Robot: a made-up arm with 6 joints.
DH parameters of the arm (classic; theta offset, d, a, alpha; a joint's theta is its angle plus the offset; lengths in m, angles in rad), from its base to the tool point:
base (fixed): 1.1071 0 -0.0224 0
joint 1: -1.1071 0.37 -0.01 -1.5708
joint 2: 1.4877 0 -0.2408 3.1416
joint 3: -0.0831 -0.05 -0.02 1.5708
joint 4: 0 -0.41 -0.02 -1.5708
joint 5: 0 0.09 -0.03 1.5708
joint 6: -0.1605 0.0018 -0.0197 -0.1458
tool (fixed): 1.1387 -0.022 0 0
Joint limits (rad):
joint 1: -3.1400..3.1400
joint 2: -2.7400..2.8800
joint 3: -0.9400..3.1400
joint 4: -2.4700..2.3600
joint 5: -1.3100..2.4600
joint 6: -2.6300..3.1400
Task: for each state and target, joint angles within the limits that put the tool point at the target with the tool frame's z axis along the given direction. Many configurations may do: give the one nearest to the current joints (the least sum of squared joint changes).
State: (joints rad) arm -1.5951 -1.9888 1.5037 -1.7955 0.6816 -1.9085
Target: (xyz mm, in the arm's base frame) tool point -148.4 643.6 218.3 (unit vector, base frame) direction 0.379 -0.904 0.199
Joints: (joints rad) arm -1.2068 -1.7804 1.7364 -2.4552 0.0377 -2.0364
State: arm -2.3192 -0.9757 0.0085 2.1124 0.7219 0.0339
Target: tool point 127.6 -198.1 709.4 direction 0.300 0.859 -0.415
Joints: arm -1.6921 -0.9637 -0.5158 2.3600 -0.1261 0.1909
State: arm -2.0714 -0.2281 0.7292 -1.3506 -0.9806 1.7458
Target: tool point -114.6 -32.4 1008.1 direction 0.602 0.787 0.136
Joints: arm -2.9388 -0.1792 1.0224 -0.7095 -1.2815 1.6875
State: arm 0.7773 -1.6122 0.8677 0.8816 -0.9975 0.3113
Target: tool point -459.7 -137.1 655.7 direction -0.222 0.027 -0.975
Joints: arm 0.2492 -1.9610 -0.0719 0.4451 -0.4939 0.3153
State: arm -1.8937 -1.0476 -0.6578 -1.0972 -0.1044 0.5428
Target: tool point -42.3 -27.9 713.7 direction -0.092 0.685 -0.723
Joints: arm -2.1537 -1.5132 -0.5304 -1.2619 -0.3617 0.9051
